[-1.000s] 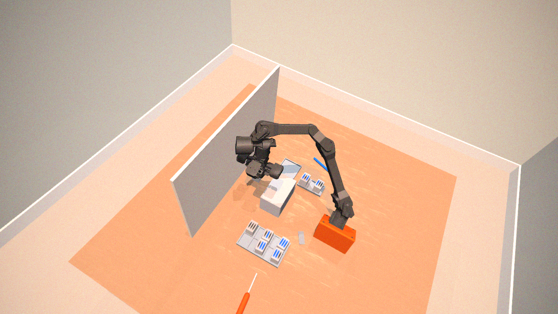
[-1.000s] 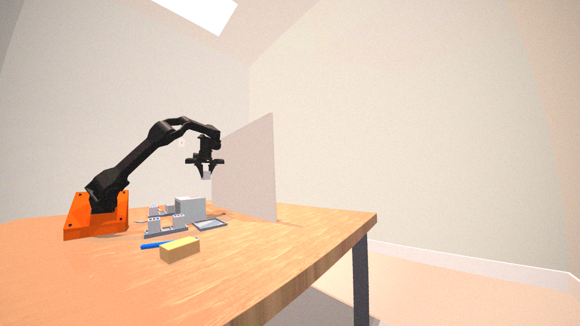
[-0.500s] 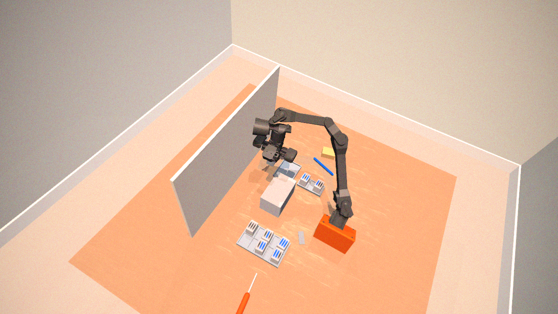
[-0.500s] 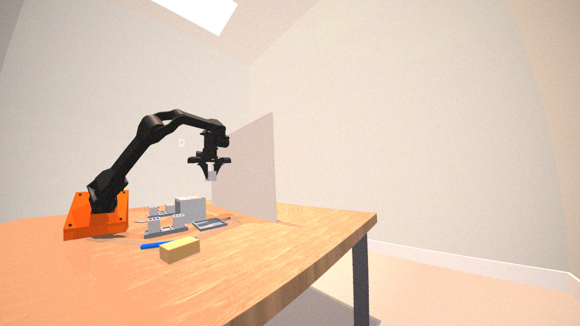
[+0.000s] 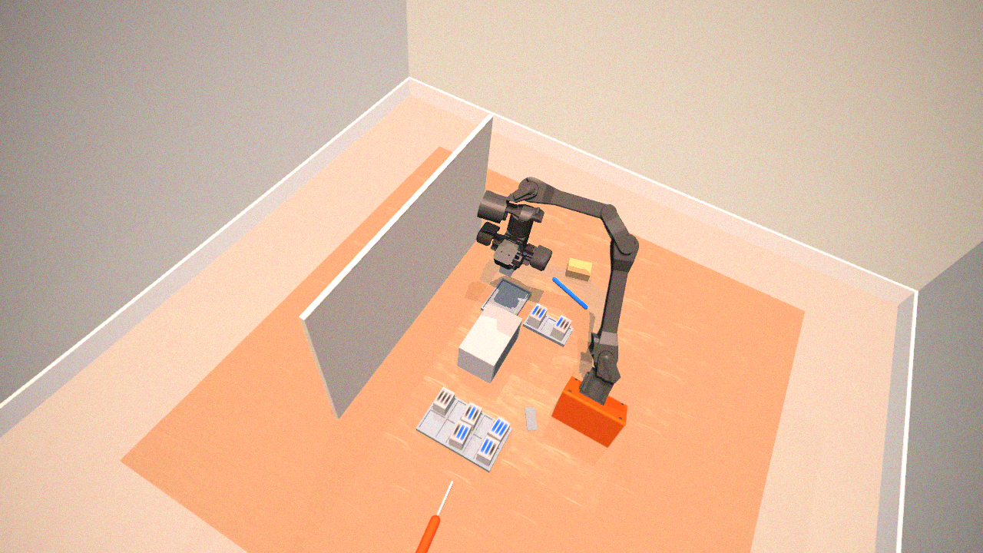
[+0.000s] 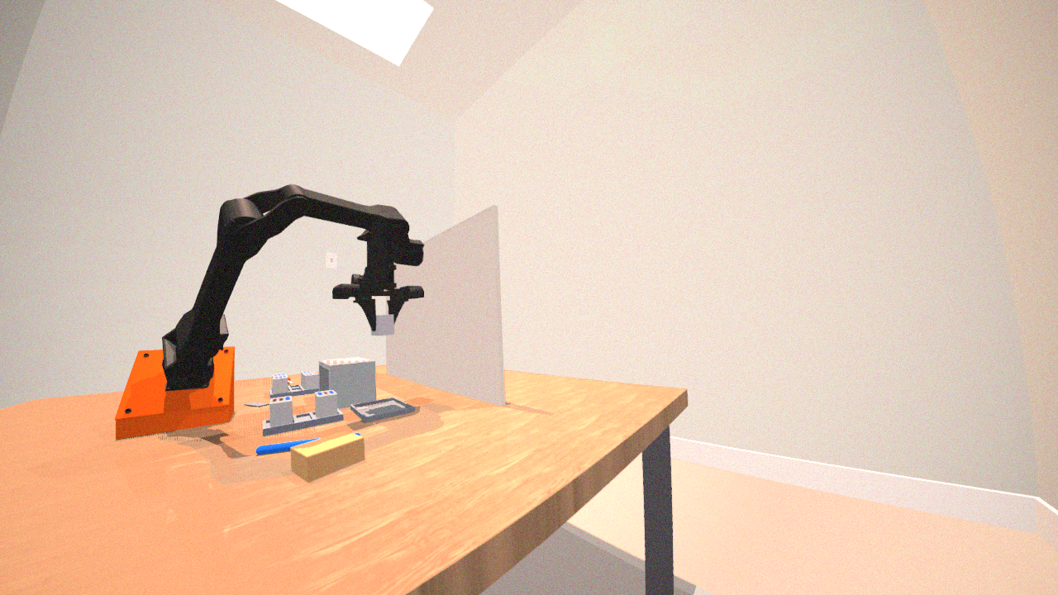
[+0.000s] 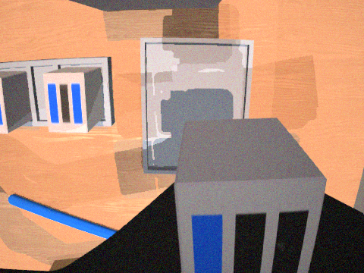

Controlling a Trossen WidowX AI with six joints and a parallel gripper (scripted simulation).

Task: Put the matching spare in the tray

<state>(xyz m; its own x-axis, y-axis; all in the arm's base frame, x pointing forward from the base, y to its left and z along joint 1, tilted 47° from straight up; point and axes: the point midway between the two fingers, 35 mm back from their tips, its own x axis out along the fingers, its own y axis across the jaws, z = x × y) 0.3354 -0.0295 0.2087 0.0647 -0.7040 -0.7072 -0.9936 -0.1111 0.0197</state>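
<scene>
Now: gripper tip 1 cm past the grey tray, 1 cm to the left of it and 17 cm above it. The rest, counted from my gripper tip: grey spare block (2 cm above); grey box-shaped unit (5 cm behind, 17 cm to the left, 12 cm below); grey wall panel (18 cm ahead, 17 cm to the left, 5 cm above).
</scene>
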